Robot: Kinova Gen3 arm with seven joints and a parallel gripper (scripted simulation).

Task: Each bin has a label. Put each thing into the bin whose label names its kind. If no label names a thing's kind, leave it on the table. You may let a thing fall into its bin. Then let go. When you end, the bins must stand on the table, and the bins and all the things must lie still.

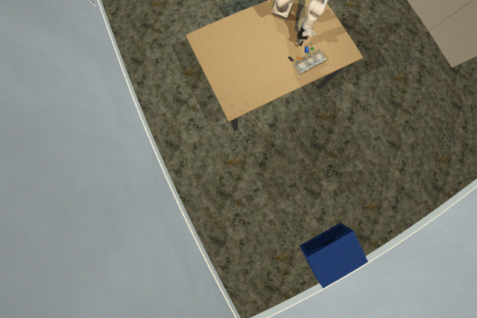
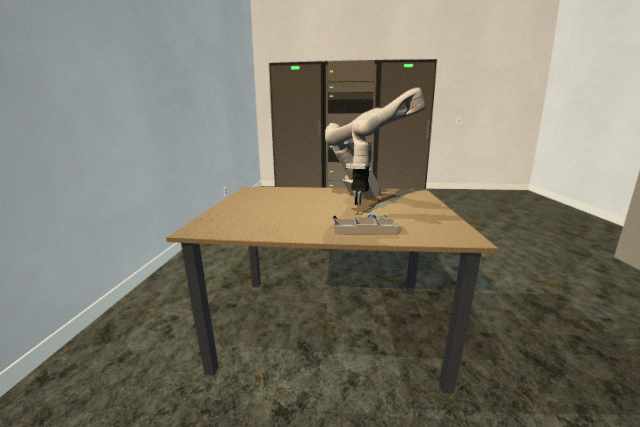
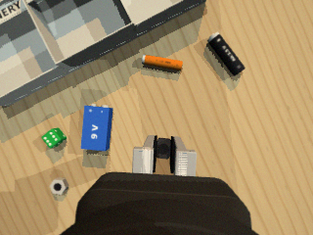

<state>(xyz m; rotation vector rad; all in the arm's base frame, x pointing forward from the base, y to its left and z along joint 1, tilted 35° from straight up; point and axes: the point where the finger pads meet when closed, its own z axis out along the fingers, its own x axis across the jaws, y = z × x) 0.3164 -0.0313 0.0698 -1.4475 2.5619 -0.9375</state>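
The blue 9V battery is 70 mm below my hand, 60 mm ahead of it and 50 mm to the left of it. The rest, counted from my hand: black cylinder 110 mm to the right, 70 mm below, 40 mm ahead; then black part 10 mm below; then orange battery 70 mm below, 70 mm ahead, 50 mm to the right.
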